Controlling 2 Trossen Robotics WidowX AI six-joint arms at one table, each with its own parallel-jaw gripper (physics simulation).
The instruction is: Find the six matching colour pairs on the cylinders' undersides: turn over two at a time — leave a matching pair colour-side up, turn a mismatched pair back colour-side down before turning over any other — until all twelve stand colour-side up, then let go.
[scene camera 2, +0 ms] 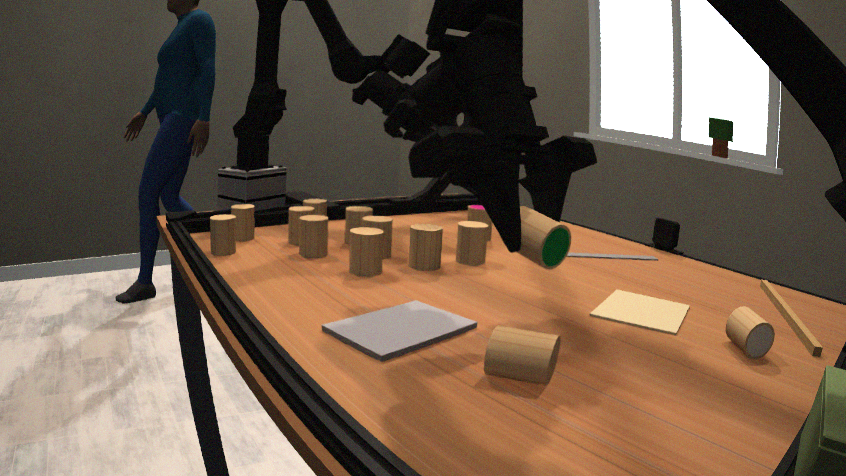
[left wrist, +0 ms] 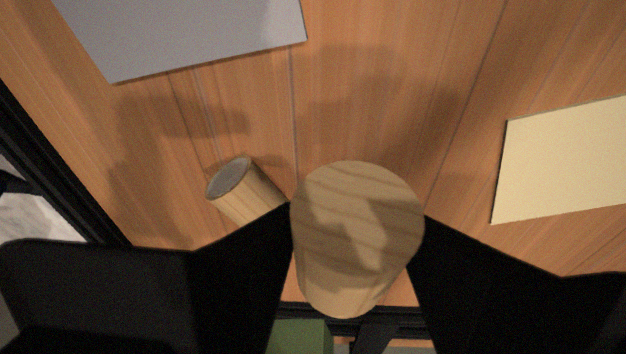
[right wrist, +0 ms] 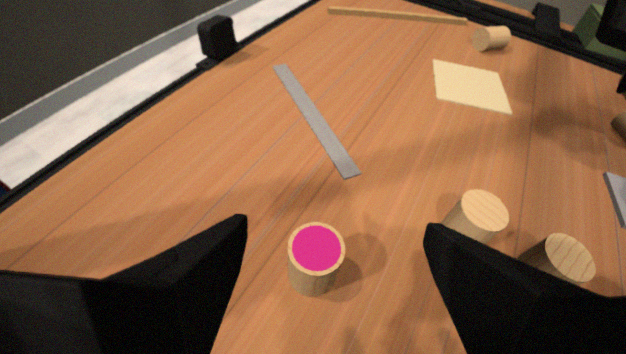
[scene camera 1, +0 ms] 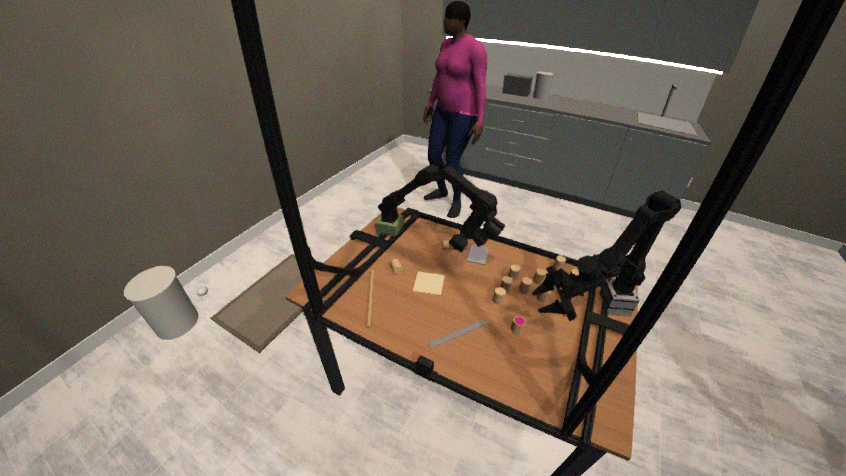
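Pixels of known places: left gripper, between the fingertips: (scene camera 2: 533, 249) (left wrist: 347, 216); right gripper, between the fingertips: (right wrist: 337, 229) (scene camera 1: 535, 302); left arm's base, origin of its link: (scene camera 1: 389, 218); right arm's base, origin of its link: (scene camera 2: 251, 168) (scene camera 1: 622, 288).
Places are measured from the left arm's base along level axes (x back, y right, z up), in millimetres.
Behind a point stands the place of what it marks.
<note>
My left gripper (scene camera 1: 457, 242) @(x -342, y 109, z 9 mm) (scene camera 2: 534, 227) @(x -342, y 109, z 9 mm) (left wrist: 347, 216) @(x -342, y 109, z 9 mm) is shut on a wooden cylinder (scene camera 2: 535, 236) @(x -326, y 87, z 26 mm) (left wrist: 345, 240) @(x -362, y 110, z 34 mm), held tilted above the table. Its green end (scene camera 2: 556, 246) @(x -314, y 103, z 18 mm) faces down and outward in scene camera 2; its plain end faces the left wrist camera. One cylinder (scene camera 1: 517, 327) @(x -624, y 414, z -36 mm) (scene camera 2: 478, 220) @(x -617, y 378, z -41 mm) (right wrist: 311, 280) @(x -647, y 390, z -34 mm) stands with its magenta face up. Several cylinders stand plain side up, among them one (scene camera 1: 499, 295) @(x -546, y 297, z -26 mm) (scene camera 2: 472, 245) @(x -533, y 263, z -47 mm) (right wrist: 484, 210) @(x -548, y 278, z -24 mm) and another (scene camera 2: 425, 248) @(x -551, y 195, z -46 mm). My right gripper (scene camera 1: 538, 300) @(x -659, y 383, z 65 mm) (right wrist: 337, 229) @(x -659, y 383, z 65 mm) is open and empty, above and behind the magenta cylinder.
A grey plate (scene camera 1: 478, 255) @(x -429, y 49, z -68 mm) (scene camera 2: 399, 328) @(x -419, y 29, z -68 mm) (left wrist: 200, 30) @(x -401, y 45, z -68 mm) and a lying cylinder (scene camera 2: 521, 354) @(x -283, y 20, z -45 mm) (left wrist: 247, 192) @(x -312, y 45, z -40 mm) are near my left gripper. A yellow sheet (scene camera 1: 428, 282) @(x -271, y 269, z -71 mm) (scene camera 2: 640, 310) @(x -275, y 263, z -71 mm) (right wrist: 470, 86) @(x -279, y 269, z -71 mm), grey strip (scene camera 1: 456, 333) @(x -431, y 471, z -72 mm) (right wrist: 317, 122) @(x -454, y 452, z -72 mm), wooden stick (scene camera 1: 370, 298) @(x -95, y 425, z -63 mm) and second lying cylinder (scene camera 1: 396, 265) @(x -132, y 253, z -34 mm) (scene camera 2: 746, 331) @(x -128, y 212, z -45 mm) also lie on the table.
</note>
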